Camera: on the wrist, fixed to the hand. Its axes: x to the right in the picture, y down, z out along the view.
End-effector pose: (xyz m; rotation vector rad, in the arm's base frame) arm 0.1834 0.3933 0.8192 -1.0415 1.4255 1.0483
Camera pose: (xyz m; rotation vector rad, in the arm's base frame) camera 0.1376 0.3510 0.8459 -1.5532 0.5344 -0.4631
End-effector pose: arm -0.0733 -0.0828 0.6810 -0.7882 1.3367 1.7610
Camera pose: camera -0.0930 -0.1445 0.7013 -1.3254 0.6575 0.1937
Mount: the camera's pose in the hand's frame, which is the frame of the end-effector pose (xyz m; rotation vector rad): -0.0199 0.0360 -0.0540 0.3464 0.2682 -1.5616
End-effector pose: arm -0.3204 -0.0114 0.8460 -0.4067 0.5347 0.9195
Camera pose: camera -0.3741 -0.0338 0.8110 -0.4810 0.4337 -0.7292
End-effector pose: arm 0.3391 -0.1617 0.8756 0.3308 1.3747 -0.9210
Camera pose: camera 0.3293 -0.0947 0.8715 -0.5156 1.6115 -2.4607
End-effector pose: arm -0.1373 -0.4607 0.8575 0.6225 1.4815 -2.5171
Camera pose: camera -0.0925 -0.4335 0.8143 0.2050 -0.8376 1.5713
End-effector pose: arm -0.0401 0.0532 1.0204 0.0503 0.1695 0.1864
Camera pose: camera -0.0752 0.0866 0.9728 0.2214 0.4595 -1.4034
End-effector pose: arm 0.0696 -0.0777 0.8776 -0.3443 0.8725 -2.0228
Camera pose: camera 0.0744 -0.0503 0.8157 0.4676 -0.1922 2.5113
